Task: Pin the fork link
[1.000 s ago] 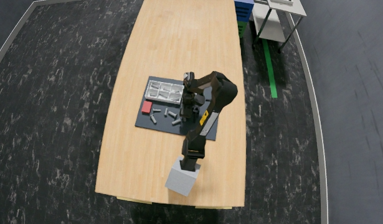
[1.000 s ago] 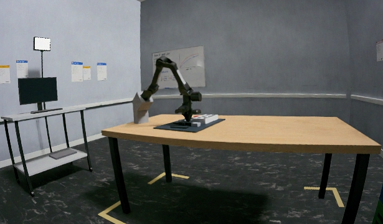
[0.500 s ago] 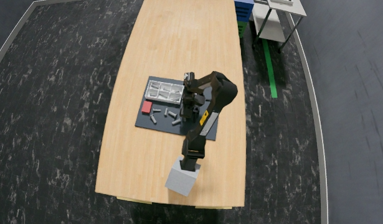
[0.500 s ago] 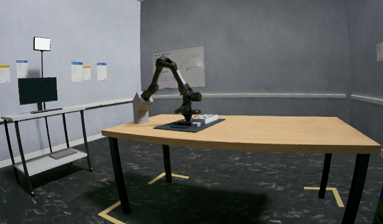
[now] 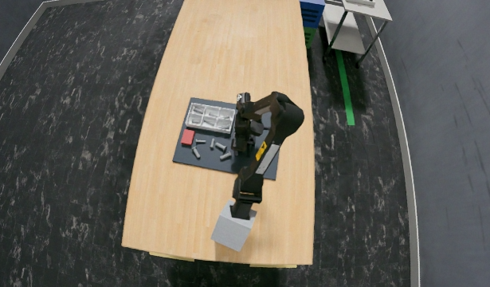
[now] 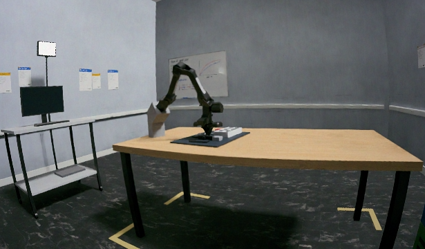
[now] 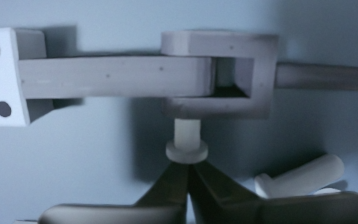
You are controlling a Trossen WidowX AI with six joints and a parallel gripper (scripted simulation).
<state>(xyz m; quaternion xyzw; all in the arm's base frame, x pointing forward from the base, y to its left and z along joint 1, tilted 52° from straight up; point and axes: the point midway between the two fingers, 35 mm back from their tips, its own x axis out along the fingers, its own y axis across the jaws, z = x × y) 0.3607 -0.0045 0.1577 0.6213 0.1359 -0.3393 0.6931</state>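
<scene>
Now: hand 50 mm to the left of the eye plate and 30 mm above it. Also, from my hand: long dark bar (130 mm to the right, 30 mm below); pin (60 mm behind, 40 mm to the left, 30 mm below); dark mat (50 mm to the left, 40 mm below, 20 mm ahead).
</scene>
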